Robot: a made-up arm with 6 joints.
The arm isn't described. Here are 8 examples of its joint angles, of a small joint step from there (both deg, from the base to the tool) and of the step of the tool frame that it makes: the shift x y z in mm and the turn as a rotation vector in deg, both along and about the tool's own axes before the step.
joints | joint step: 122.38 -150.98 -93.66 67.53 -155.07 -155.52 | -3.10 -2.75 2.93 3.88 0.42 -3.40
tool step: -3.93 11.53 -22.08 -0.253 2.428 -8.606
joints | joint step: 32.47 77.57 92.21 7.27 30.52 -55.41 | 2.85 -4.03 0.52 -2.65 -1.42 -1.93
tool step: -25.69 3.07 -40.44 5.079 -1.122 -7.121
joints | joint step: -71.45 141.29 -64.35 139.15 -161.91 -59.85 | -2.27 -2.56 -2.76 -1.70 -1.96 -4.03
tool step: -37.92 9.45 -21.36 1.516 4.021 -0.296
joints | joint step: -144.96 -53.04 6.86 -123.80 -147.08 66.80 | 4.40 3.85 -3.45 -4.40 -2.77 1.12
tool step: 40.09 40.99 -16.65 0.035 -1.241 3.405
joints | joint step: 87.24 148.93 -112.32 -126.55 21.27 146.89 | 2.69 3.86 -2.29 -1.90 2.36 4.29
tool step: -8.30 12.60 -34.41 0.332 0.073 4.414
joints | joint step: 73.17 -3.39 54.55 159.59 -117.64 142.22 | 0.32 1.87 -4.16 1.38 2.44 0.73
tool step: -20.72 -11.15 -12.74 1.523 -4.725 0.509
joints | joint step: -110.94 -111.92 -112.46 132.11 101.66 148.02 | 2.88 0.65 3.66 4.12 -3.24 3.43
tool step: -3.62 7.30 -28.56 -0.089 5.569 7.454
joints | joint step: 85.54 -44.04 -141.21 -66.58 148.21 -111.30 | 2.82 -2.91 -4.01 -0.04 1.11 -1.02
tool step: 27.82 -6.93 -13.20 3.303 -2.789 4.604
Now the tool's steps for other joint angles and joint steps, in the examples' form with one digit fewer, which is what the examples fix.
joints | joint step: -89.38 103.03 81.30 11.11 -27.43 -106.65 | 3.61 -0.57 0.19 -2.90 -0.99 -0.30
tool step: -31.3 -9.4 -7.3 2.18 -2.34 -6.13
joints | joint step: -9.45 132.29 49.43 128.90 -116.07 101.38 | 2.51 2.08 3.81 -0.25 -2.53 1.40
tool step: -38.3 5.6 16.1 -5.29 5.73 -1.30
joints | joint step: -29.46 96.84 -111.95 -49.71 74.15 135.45 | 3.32 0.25 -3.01 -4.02 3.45 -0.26
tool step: -11.7 8.0 -30.7 0.69 -2.80 2.20
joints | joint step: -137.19 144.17 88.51 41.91 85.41 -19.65 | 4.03 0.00 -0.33 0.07 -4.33 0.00
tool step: -21.7 -25.7 -8.9 4.73 -5.44 1.86
